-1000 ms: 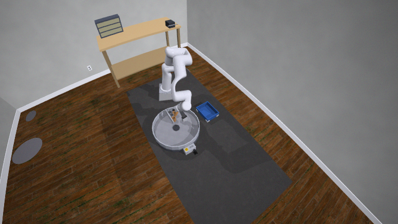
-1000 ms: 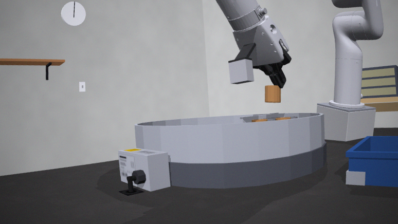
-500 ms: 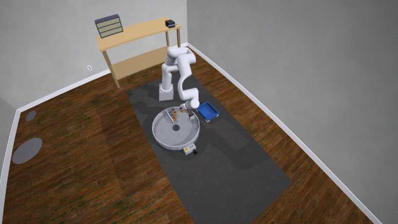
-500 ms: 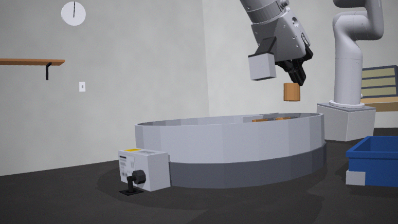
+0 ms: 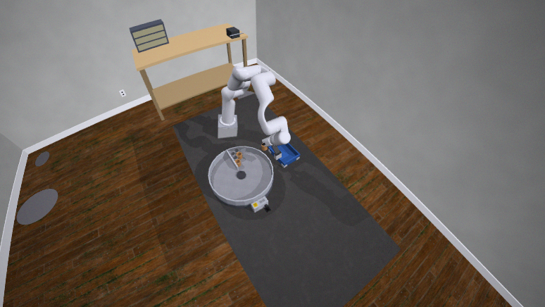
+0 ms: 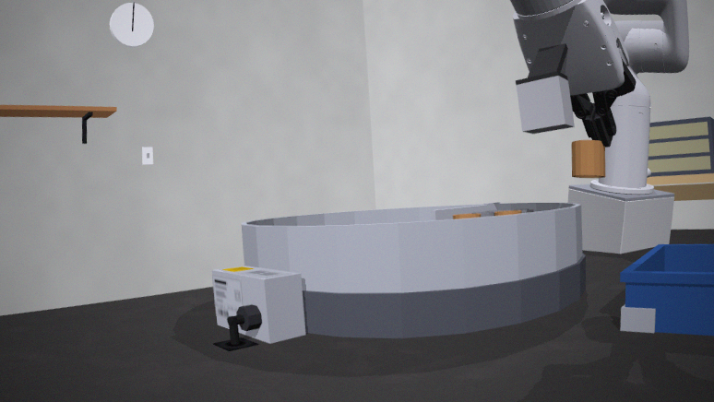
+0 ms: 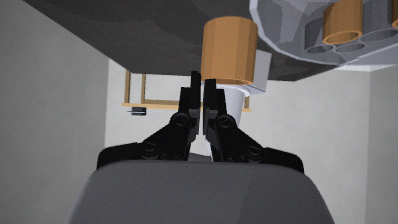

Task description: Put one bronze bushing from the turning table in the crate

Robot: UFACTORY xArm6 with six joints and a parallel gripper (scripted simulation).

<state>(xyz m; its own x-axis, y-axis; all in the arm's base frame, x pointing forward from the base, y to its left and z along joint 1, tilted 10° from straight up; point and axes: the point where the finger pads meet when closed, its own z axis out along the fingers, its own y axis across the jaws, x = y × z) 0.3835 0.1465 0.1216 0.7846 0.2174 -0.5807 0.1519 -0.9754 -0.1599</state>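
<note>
My hand is 2 cm short of the blue crate, 13 cm to the right of it and 16 cm above it. Round my hand: round grey turning table: 9 cm ahead, 22 cm to the right, 13 cm below.
</note>
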